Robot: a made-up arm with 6 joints.
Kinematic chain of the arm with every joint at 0, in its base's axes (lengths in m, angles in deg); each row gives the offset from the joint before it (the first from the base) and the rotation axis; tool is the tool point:
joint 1: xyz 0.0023 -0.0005 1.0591 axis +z
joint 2: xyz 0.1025 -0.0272 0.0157 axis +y
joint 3: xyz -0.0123 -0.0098 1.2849 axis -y
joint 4: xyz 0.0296 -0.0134 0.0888 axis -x
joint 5: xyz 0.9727 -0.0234 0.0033 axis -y
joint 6: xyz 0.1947 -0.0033 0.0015 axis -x
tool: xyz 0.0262 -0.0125 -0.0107
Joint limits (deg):
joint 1: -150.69..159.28
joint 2: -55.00..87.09
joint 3: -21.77..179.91
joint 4: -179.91..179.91
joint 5: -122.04..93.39
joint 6: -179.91..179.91
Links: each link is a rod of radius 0.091 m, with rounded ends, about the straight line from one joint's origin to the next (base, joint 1, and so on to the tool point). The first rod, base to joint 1, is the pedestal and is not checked.
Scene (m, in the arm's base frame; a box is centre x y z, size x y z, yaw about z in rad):
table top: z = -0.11
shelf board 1: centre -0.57 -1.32 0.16 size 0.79 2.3 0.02 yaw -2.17
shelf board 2: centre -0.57 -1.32 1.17 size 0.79 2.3 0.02 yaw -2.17
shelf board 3: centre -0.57 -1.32 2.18 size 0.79 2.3 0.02 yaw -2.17
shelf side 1: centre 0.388 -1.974 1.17 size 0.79 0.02 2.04 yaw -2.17
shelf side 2: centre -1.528 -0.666 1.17 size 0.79 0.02 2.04 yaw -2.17
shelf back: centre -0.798 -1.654 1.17 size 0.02 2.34 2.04 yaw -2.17
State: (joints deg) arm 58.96 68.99 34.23 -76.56 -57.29 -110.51
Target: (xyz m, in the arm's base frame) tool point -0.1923 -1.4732 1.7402
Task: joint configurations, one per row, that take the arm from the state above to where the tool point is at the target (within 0.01 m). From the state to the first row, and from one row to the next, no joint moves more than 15 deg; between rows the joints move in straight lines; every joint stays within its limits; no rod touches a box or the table.
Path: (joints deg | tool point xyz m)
1: 71.21 58.32 48.60 -80.10 -58.44 -110.30 | 0.6151 2.2135 1.6159
2: 83.47 47.66 62.98 -83.64 -59.59 -110.08 | 0.1042 2.0999 2.2956
3: 95.72 36.99 77.35 -87.18 -60.74 -109.87 | -0.3043 1.6411 2.8748
4: 107.97 26.33 91.73 -90.72 -61.89 -109.65 | -0.4584 0.9516 3.2653
5: 120.22 15.66 106.10 -94.26 -63.04 -109.44 | -0.2946 0.2178 3.4110
6: 132.48 4.99 120.48 -97.80 -64.19 -109.23 | 0.1372 -0.3670 3.2975
7: 144.73 -5.67 134.85 -101.34 -65.35 -109.01 | 0.6925 -0.6705 2.9546
8: 156.98 -16.34 149.23 -104.88 -66.50 -108.80 | 1.1894 -0.6658 2.4500
9: 143.25 -18.53 153.80 -104.31 -66.71 -109.20 | 1.0416 -0.9622 2.3082
10: 129.51 -20.72 158.36 -103.73 -66.93 -109.61 | 0.8085 -1.2128 2.1648
11: 115.78 -22.92 162.93 -103.15 -67.14 -110.02 | 0.5080 -1.3922 2.0209
12: 102.04 -25.11 167.50 -102.57 -67.36 -110.43 | 0.1644 -1.4820 1.8789
13: 88.31 -27.30 172.07 -102.00 -67.57 -110.83 | -0.1922 -1.4732 1.7402

